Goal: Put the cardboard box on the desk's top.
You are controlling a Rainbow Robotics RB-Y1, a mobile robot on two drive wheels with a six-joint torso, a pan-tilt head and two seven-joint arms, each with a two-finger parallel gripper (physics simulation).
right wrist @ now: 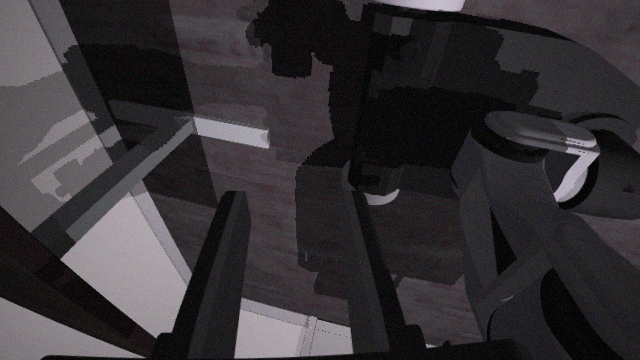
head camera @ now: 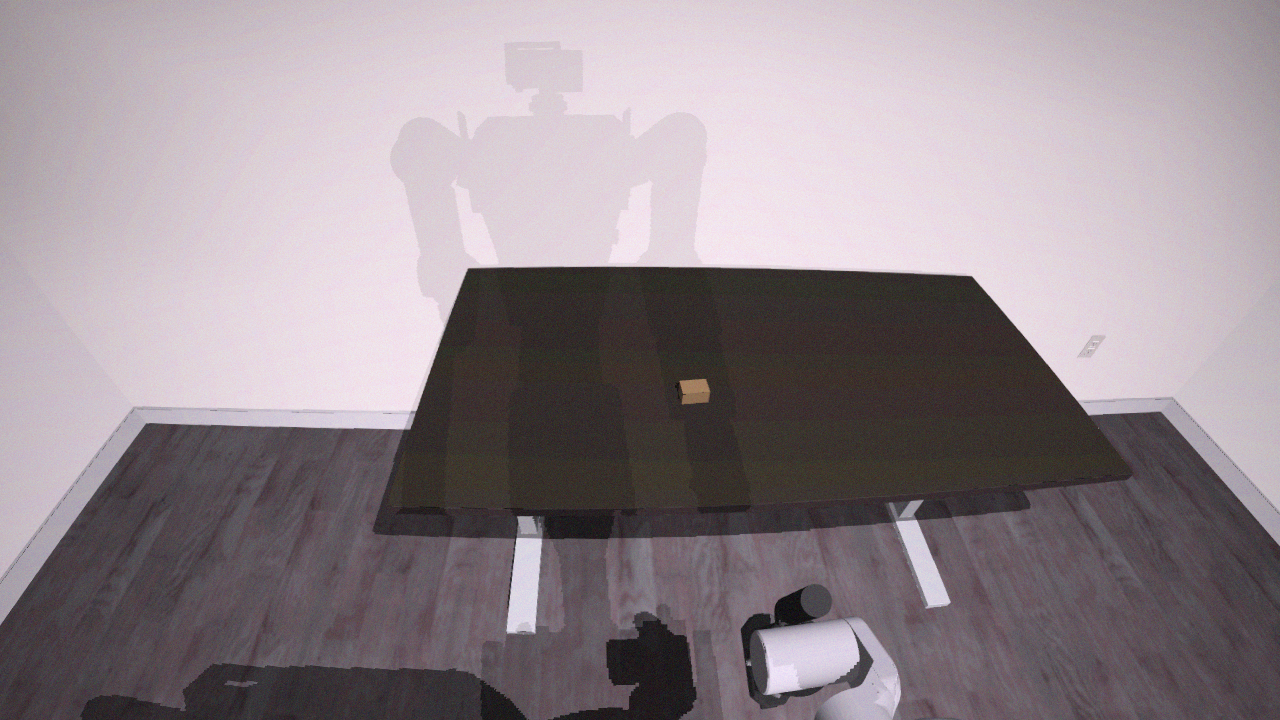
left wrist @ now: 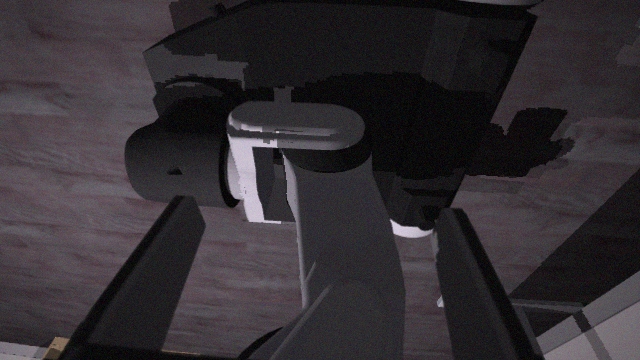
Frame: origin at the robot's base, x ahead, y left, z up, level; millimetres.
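Seen in the pictures: left gripper, fingertip midpoint: (left wrist: 315,216); right gripper, fingertip midpoint: (right wrist: 294,205).
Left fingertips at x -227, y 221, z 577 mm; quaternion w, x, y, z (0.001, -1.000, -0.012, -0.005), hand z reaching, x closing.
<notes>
A point is followed by its place in that frame.
In the head camera view, a small tan cardboard box (head camera: 694,392) @[y -199, x 589, z 751 mm] rests on the dark top of the desk (head camera: 859,358) @[y -619, x 706, z 721 mm], near its middle. In the right wrist view, the desk's edge (right wrist: 60,285) @[y -29, x 350, z 714 mm] shows at the lower left. My right gripper (right wrist: 294,205) @[y -218, x 84, z 693 mm] is partly open with nothing between its fingers; it is apart from the box. In the head camera view, part of my right arm (head camera: 805,658) @[y -196, x 4, z 975 mm] shows in front of the desk, and its fingers are hidden. My left gripper (left wrist: 315,216) @[y 221, x -227, z 577 mm] is wide open and empty. The box does not show in the right wrist view.
White desk feet (head camera: 525,582) (right wrist: 232,132) stand on the wood floor (head camera: 268,555) @[y 1083, x 634, z 0 mm] (left wrist: 65,240) @[y -724, x -1364, z 1 mm]. A pale wall (head camera: 895,134) @[y -783, x 1118, z 1122 mm] stands behind the desk. The dark robot base (left wrist: 350,45) @[y 168, x -198, z 170 mm] (right wrist: 425,60) @[y -157, x -39, z 212 mm] shows in both wrist views. A bit of a tan object (left wrist: 57,345) @[y -2168, x -2311, z 62 mm] shows at the left wrist view's lower left.
</notes>
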